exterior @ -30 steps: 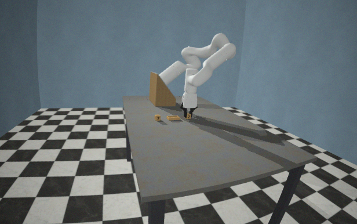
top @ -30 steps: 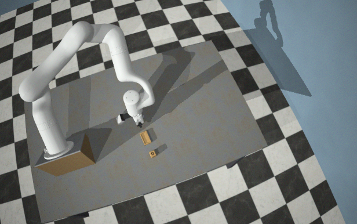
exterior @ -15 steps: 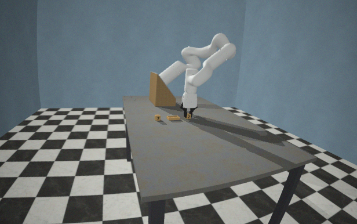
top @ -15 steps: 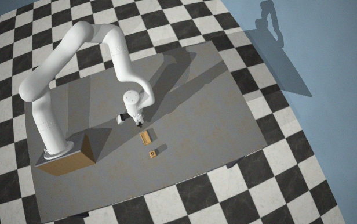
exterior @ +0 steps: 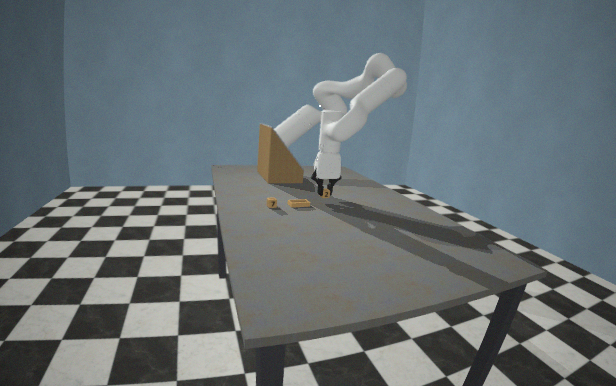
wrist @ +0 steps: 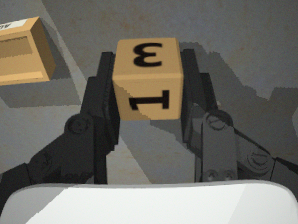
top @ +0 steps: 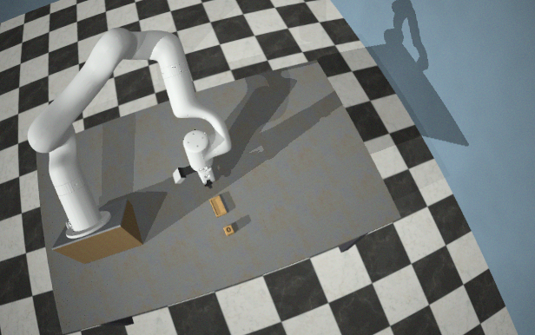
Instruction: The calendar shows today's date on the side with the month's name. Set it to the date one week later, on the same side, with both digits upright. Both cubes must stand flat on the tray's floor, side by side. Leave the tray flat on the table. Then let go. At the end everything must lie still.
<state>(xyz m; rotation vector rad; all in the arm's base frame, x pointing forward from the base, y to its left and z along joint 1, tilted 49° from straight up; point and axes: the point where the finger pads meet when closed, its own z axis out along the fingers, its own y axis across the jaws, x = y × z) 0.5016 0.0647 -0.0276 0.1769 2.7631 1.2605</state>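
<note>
The tray lies 11 cm to the right of my hand, 5 cm below it and 1 cm behind it.
</note>
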